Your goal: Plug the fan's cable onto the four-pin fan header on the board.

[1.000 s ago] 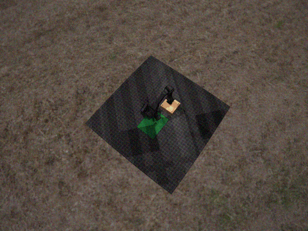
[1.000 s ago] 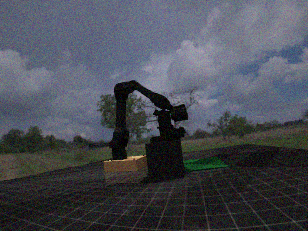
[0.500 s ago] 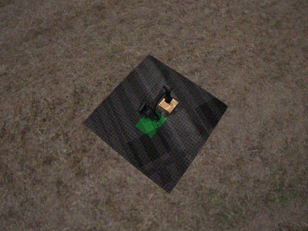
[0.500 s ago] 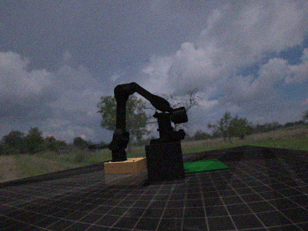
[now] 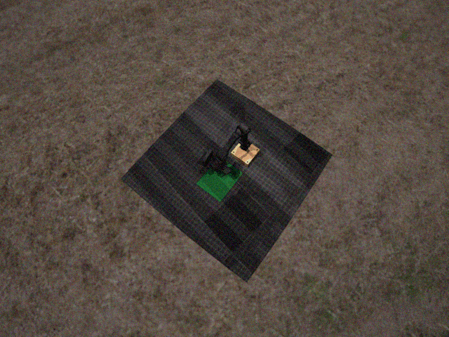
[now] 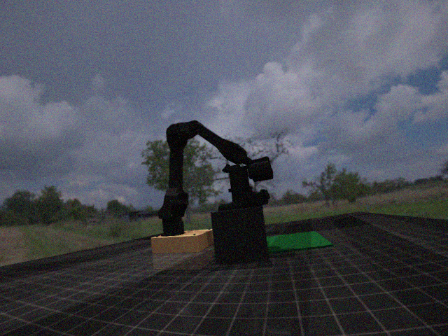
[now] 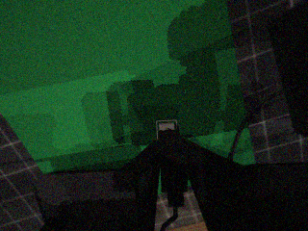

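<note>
The pale four-pin fan header is 4 cm below my gripper tip and 1 cm behind it. Also, from my gripper tip: black fan plug (1 cm behind, 1 cm above); black fan (13 cm to the right, 2 cm above); green board (7 cm ahead, 5 cm below, 3 cm to the left).
</note>
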